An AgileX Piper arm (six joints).
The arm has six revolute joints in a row. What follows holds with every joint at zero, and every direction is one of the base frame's.
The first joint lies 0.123 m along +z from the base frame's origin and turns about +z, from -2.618 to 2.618 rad.
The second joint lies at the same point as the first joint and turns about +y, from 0 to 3.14 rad.
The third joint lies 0.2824 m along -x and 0.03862 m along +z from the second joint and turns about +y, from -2.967 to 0 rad.
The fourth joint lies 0.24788 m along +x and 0.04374 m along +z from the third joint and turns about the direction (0.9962, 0, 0.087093), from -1.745 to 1.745 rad.
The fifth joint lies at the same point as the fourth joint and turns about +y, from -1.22 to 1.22 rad.
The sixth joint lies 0.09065 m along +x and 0.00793 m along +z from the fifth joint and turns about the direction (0.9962, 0, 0.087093), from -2.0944 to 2.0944 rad.
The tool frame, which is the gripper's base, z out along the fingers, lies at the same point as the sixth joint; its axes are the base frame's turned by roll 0, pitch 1.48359 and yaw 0 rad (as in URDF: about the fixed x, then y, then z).
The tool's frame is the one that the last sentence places.
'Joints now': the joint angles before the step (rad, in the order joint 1, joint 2, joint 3, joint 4, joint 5, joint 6). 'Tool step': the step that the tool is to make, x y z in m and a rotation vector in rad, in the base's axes. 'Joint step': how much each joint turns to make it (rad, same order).
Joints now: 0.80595, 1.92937, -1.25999, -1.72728, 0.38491, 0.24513
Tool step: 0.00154, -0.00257, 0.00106, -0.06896, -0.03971, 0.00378
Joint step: -0.00001, 0.00001, 0.00001, -0.00005, 0.03492, -0.07156
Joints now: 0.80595, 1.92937, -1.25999, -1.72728, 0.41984, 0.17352
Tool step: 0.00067, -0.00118, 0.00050, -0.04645, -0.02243, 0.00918
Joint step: 0.00000, 0.00000, 0.00000, -0.00002, 0.01588, -0.04991
